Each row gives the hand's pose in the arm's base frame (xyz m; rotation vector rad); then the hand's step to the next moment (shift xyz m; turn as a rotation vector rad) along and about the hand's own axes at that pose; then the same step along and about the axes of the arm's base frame.
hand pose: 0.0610 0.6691 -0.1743 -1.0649 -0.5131 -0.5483
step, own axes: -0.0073 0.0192 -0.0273 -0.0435 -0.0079 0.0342
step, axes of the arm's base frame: 0.0103 -0.0163 -0.0282 -0.0423 0.0355 -0.0088
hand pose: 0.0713 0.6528 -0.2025 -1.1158 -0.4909 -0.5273
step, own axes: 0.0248 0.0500 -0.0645 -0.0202 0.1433 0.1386
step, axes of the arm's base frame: 0.0571 -0.0463 -0.0432 0.0587 0.1808 -0.0634
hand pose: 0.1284 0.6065 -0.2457 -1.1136 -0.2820 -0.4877
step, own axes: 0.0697 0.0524 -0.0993 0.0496 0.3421 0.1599
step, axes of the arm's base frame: 0.0843 -0.0878 -0.0515 0.2204 0.2538 -0.1790
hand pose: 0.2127 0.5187 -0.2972 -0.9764 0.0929 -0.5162
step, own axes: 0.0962 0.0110 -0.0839 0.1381 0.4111 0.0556
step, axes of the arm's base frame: 0.0630 -0.1034 -0.0418 0.2923 0.1644 -0.2805
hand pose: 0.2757 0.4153 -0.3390 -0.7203 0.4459 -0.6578
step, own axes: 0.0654 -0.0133 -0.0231 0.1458 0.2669 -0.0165
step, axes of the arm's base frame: 0.0280 -0.0629 -0.0158 0.1993 0.0443 -0.2260
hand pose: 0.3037 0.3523 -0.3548 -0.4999 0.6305 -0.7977
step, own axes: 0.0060 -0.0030 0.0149 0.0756 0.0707 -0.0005
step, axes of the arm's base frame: 0.0119 -0.0039 0.0105 0.0753 -0.0164 -0.0691
